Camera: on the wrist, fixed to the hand. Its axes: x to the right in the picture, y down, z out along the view.
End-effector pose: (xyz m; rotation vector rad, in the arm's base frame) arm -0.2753 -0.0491 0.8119 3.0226 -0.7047 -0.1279
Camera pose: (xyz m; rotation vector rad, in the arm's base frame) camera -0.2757 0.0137 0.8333 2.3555 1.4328 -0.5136
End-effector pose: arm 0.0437 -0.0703 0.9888 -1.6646 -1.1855 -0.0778
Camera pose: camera -0.0006 -0.1084 1.0203 -0.7656 -2.4634 -1.1843
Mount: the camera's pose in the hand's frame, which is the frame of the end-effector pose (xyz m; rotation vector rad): -0.0297 -0.0550 -0.0223 -0.4681 -0.2106 -1.5006
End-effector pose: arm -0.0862 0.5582 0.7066 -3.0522 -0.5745 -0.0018
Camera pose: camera -0.1337 0.5978 0.7306 1.5795 2.2046 -0.1155
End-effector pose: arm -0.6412 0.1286 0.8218 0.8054 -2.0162 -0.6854
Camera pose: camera -0.5933 0.1115 0.7792 1.9301 -0.9744 -1.9902
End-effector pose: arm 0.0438 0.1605 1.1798 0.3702 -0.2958 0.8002
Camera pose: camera 0.0675 0.1160 1.1367 0.1442 -0.2998 -0.7805
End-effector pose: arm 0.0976 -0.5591 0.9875 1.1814 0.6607 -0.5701
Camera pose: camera 0.0345 -0.5515 0.9684 -0.0137 1.3603 -1.6305
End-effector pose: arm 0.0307 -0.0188 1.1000 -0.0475 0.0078 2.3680
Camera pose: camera 0.0911 -0.0006 1.0793 -0.0141 -0.5009 0.8281
